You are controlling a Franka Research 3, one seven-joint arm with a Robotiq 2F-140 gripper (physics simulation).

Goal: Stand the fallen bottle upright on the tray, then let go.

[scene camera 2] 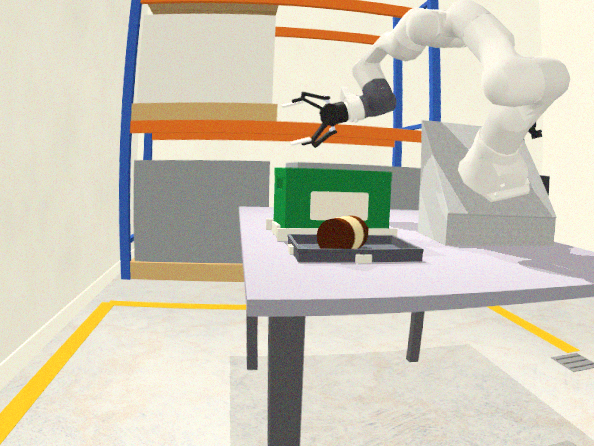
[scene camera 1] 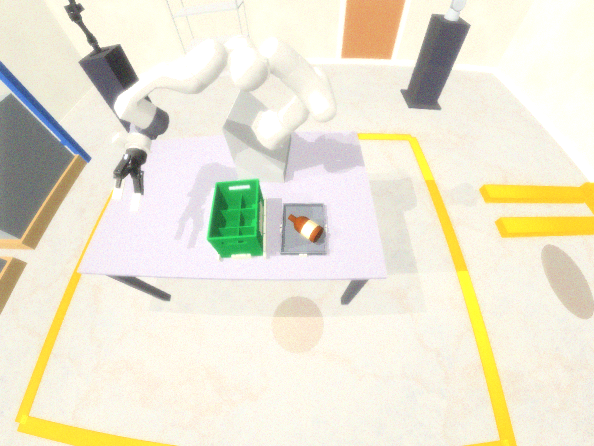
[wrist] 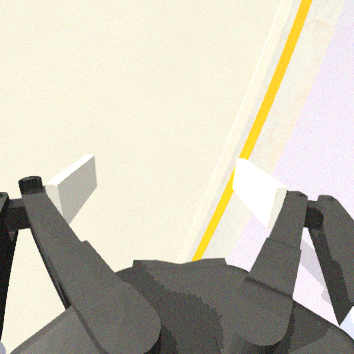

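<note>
A brown bottle [scene camera 1: 306,228] [scene camera 2: 342,234] with a cream label lies on its side in the grey tray [scene camera 1: 290,248] [scene camera 2: 395,256]. In scene camera 1 its neck points to the back left and its base to the front right, near the tray's right wall. In scene camera 2 its round base faces the camera. My gripper [scene camera 1: 127,196] [scene camera 2: 295,124] [wrist: 166,171] is open and empty. It hangs high at the left side of the table, beyond the crate and well apart from the bottle. The bottle and the tray do not show in the wrist view.
A green crate [scene camera 1: 261,220] [scene camera 2: 332,181] with compartments stands on the table [scene camera 1: 165,260] [scene camera 2: 430,280], just left of the tray in scene camera 1. The arm's grey pedestal [scene camera 1: 257,150] [scene camera 2: 500,230] stands at the back of the table. A shelf rack [scene camera 2: 127,150] stands beyond the table.
</note>
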